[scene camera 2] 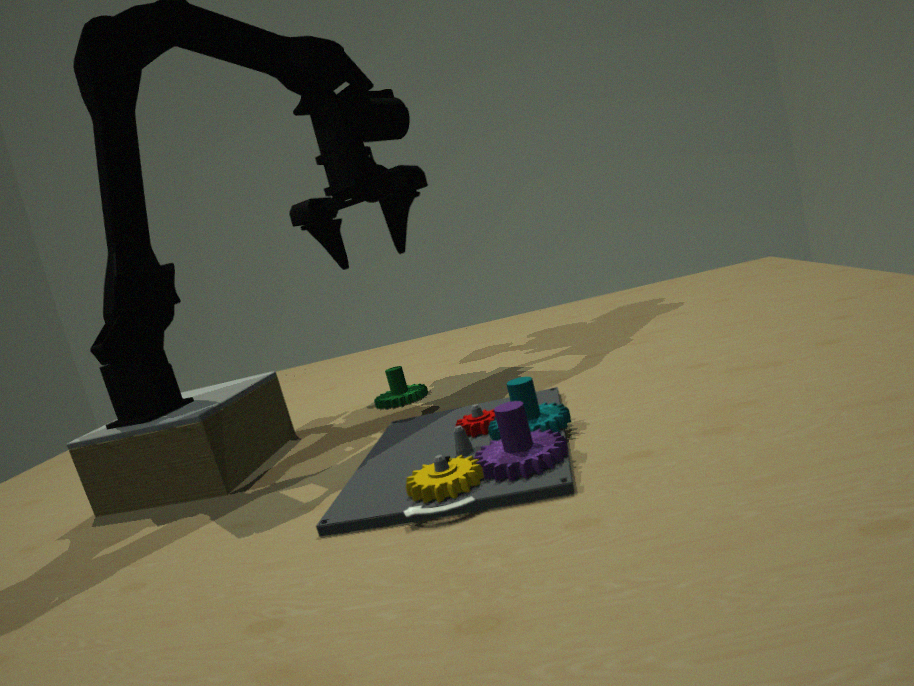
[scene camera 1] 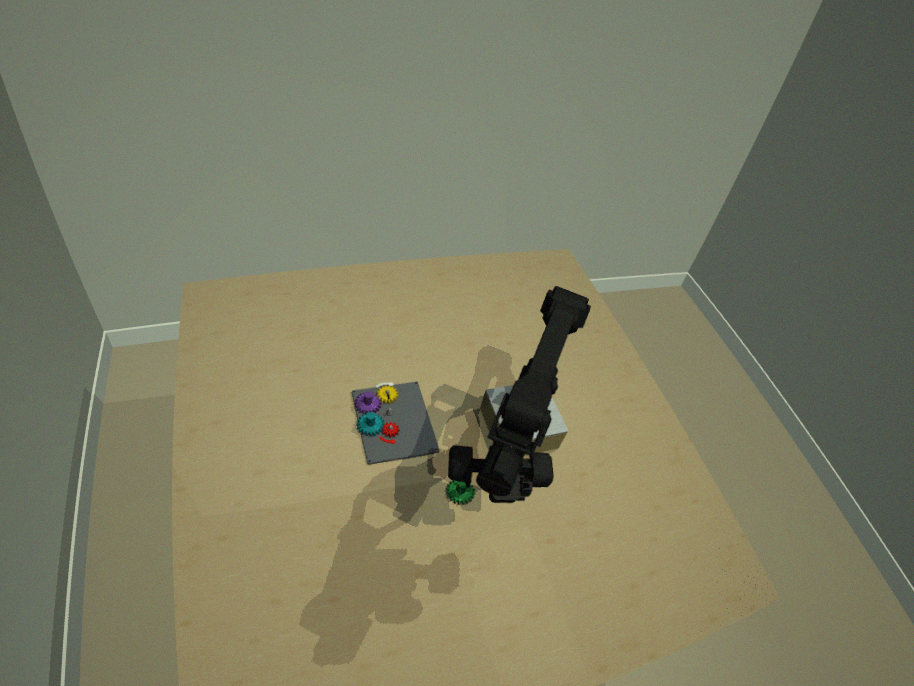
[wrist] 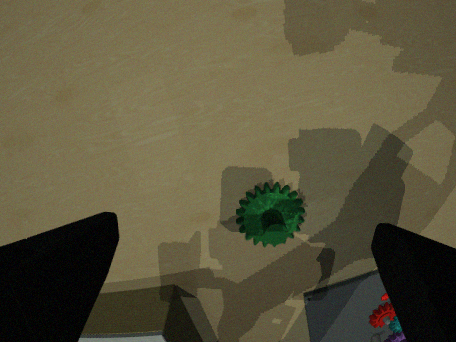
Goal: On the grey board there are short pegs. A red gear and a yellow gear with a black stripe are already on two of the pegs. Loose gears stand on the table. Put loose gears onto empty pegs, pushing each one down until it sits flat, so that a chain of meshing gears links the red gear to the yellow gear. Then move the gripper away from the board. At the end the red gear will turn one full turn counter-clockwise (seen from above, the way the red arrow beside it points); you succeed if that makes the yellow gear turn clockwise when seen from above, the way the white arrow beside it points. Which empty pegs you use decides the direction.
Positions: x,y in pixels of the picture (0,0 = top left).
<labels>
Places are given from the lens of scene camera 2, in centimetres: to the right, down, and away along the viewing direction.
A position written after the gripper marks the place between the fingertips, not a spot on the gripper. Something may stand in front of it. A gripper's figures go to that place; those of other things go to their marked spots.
gripper (scene camera 2: pixel 373 261): -11, -11, 73
green gear (scene camera 2: pixel 400 393): -7, 6, 67
yellow gear (scene camera 2: pixel 427 484): -2, 9, 36
The marked spots on the yellow gear and the green gear are 31 cm apart.
</labels>
